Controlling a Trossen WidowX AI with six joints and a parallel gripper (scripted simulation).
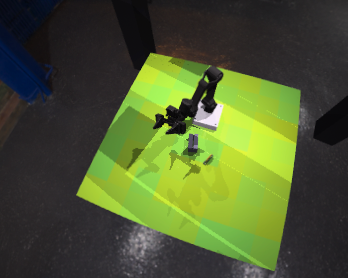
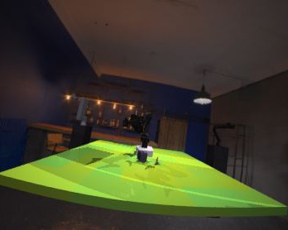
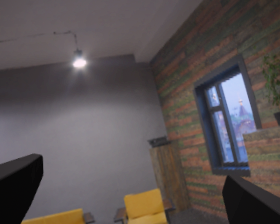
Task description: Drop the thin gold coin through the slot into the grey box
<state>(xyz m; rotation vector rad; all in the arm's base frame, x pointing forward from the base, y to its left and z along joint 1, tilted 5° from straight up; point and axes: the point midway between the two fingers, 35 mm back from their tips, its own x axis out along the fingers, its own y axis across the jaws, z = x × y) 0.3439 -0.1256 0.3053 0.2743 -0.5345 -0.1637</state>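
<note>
The gold coin is 32 cm below my gripper tip, 27 cm to the left of it and 8 cm behind it.
</note>
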